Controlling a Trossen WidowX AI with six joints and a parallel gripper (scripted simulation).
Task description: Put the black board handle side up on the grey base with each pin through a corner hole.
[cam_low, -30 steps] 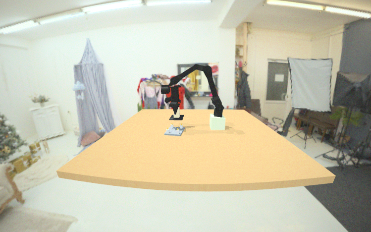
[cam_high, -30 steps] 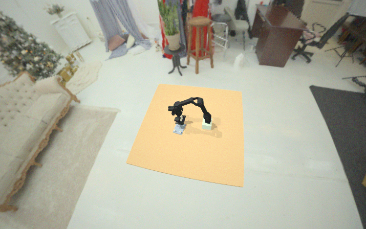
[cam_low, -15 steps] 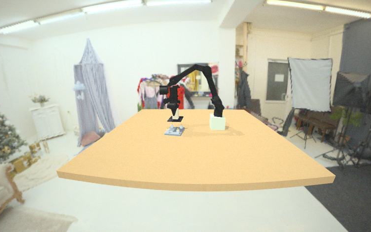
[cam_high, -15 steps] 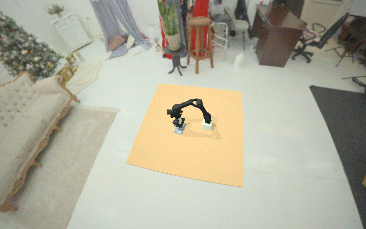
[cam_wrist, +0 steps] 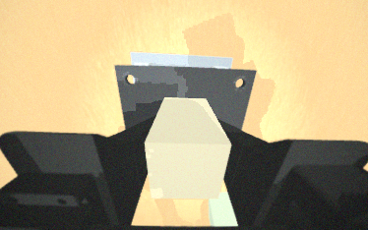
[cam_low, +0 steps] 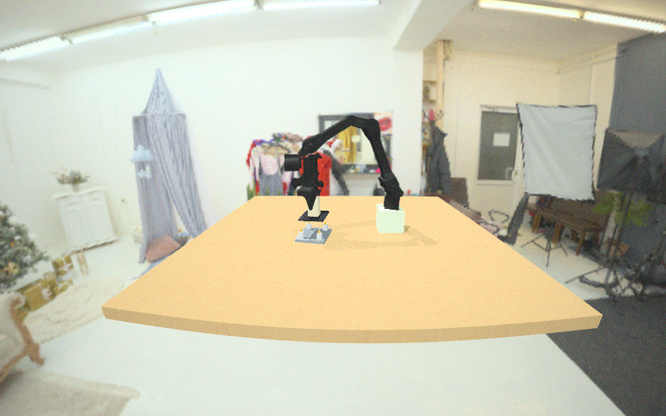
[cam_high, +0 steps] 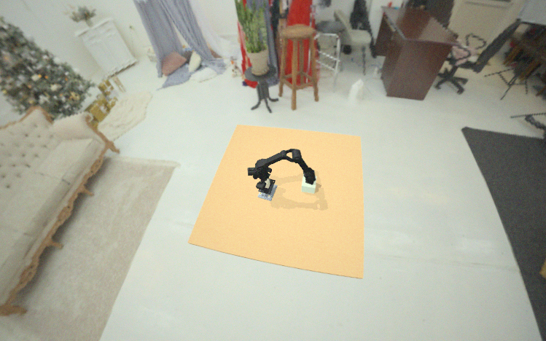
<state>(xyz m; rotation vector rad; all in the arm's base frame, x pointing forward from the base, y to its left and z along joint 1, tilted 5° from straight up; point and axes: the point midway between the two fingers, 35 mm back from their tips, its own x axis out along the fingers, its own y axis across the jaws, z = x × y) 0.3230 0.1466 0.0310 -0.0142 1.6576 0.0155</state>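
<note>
The grey base lies 11 cm below my gripper tip and 1 cm behind it. Also, from my gripper tip: black board: 1 cm below, 1 cm behind.
</note>
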